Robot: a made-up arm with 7 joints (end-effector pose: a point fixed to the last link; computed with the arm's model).
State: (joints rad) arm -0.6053 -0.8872 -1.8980 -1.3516 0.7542 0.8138 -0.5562
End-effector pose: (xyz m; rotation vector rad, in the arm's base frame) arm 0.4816 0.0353 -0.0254 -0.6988 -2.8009 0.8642
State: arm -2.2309 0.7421 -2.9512 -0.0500 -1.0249 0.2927 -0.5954
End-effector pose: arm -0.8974 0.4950 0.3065 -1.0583 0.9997 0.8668
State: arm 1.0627 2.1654 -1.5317 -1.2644 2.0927 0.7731 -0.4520
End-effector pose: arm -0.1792 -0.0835 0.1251 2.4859 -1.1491 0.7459
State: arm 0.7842 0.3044 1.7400 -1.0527 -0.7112 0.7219 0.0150
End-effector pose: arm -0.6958 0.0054 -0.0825 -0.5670 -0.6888 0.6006
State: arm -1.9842 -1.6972 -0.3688 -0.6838 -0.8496 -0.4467 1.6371
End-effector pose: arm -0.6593 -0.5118 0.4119 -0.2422 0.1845 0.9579
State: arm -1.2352 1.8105 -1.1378 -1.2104 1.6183 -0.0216 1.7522
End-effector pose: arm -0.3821 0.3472 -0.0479 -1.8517 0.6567 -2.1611
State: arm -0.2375 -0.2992 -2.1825 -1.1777 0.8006 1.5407 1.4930
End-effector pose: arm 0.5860 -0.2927 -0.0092 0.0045 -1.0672 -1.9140
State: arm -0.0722 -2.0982 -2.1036 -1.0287 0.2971 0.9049 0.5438
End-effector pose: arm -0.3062 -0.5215 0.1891 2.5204 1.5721 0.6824
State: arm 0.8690 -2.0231 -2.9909 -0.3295 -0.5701 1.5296 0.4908
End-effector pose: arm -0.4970 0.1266 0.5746 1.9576 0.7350 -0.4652
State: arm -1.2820 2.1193 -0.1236 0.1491 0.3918 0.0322 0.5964
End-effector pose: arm 0.1566 -0.3682 0.3256 -1.1467 -1.5280 2.1240
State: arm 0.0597 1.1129 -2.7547 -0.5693 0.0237 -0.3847 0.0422
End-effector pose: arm 0.2156 0.5195 -0.4884 -0.9923 2.2099 -1.3752
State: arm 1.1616 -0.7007 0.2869 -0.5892 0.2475 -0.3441 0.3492
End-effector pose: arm 0.6675 0.1145 0.4292 0.2302 0.7475 -1.9942
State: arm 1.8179 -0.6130 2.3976 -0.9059 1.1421 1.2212 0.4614
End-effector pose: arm -0.2010 0.3193 -0.0215 -1.6327 1.3728 -2.2075
